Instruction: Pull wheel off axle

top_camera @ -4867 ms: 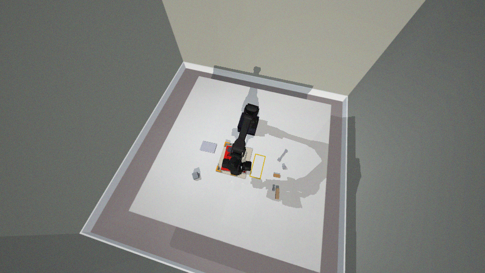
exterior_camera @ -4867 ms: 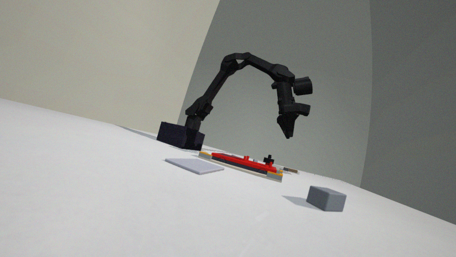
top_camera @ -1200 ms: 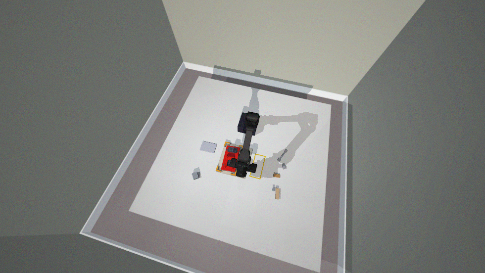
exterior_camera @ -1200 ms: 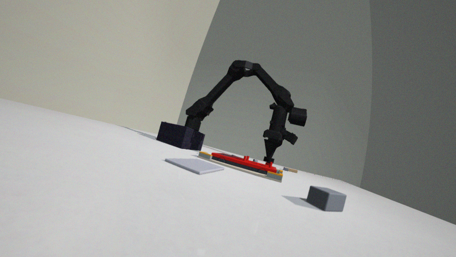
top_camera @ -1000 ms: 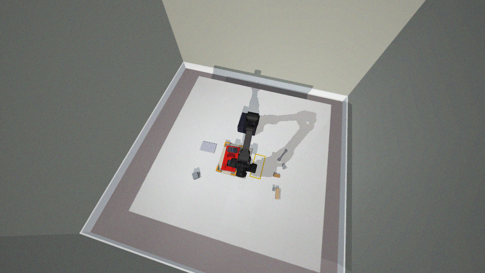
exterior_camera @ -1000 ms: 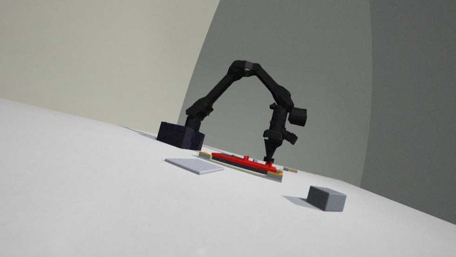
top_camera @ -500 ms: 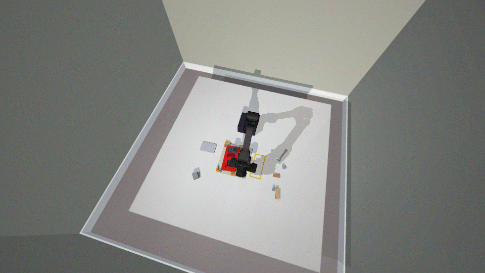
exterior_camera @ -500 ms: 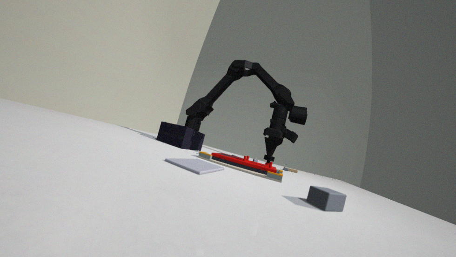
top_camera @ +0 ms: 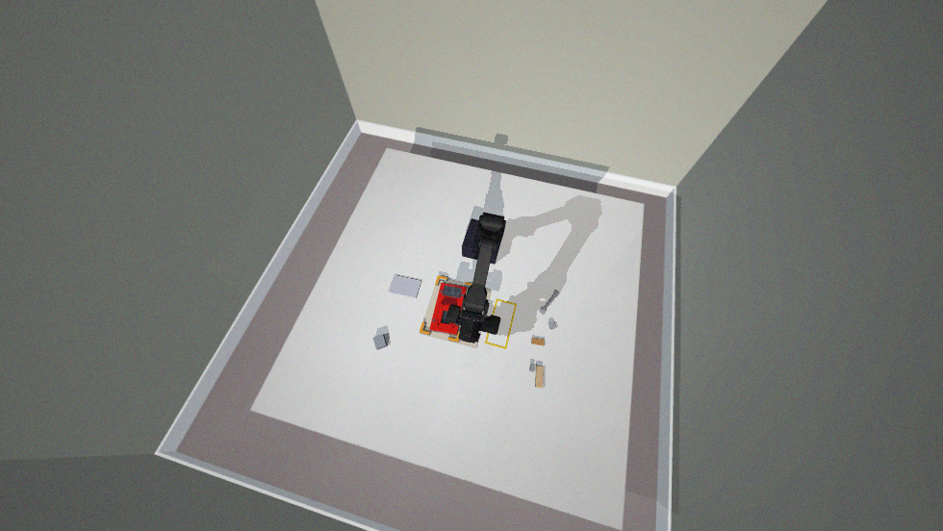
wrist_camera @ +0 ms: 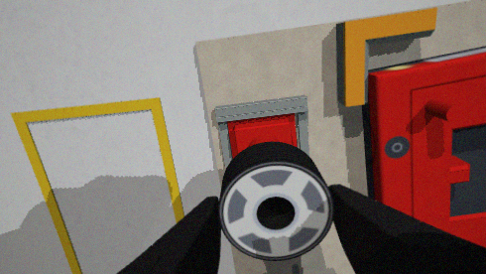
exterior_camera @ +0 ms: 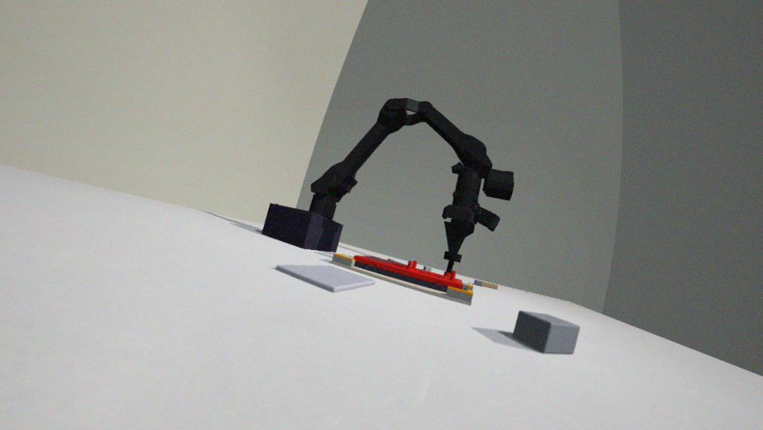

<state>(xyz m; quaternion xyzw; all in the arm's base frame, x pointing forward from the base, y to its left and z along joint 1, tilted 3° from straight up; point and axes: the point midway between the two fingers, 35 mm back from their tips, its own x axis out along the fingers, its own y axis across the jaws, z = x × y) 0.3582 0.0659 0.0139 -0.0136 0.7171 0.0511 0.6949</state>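
The black axle lies 30 mm below my gripper tip. Also, from my gripper tip: wooden block (250 mm to the left, 60 mm below, 50 mm behind); then beige fixture plate (100 mm to the right, 60 mm below, 50 mm behind); then wheel (right at my gripper tip).
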